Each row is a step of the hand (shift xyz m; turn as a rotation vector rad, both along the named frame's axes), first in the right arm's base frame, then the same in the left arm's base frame.
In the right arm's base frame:
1: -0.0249 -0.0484 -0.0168 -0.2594 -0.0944 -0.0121
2: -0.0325 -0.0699 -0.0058 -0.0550 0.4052 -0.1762
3: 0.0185 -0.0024 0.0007 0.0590 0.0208 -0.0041
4: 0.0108 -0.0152 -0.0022 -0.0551 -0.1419 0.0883
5: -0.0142 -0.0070 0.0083 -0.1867 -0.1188 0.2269
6: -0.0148 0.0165 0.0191 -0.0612 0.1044 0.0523
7: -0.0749 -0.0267 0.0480 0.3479 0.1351 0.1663
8: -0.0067 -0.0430 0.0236 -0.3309 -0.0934 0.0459
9: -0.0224 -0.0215 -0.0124 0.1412 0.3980 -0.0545
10: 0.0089 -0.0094 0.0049 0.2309 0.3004 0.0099
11: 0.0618 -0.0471 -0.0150 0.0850 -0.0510 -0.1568
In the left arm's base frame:
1: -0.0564 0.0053 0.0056 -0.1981 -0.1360 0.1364
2: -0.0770 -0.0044 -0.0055 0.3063 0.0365 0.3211
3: 0.0060 0.0113 -0.0136 0.0433 0.0363 -0.0271
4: -0.0091 0.0108 -0.0123 -0.1352 -0.0792 -0.0801
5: -0.0110 -0.0140 0.0011 -0.1491 -0.2709 -0.0695
6: 0.0113 -0.0265 0.0051 0.0745 -0.0948 0.0532
7: -0.0483 -0.0790 0.0078 0.2978 0.0656 -0.2719
8: -0.0371 -0.0154 -0.0289 -0.2187 -0.2250 0.1479
9: -0.0308 -0.0009 0.0130 0.4050 0.0654 0.1142
10: -0.0037 0.0032 -0.0129 0.3679 0.0870 -0.0268
11: -0.0174 0.0573 -0.0517 -0.0340 0.1814 0.0190

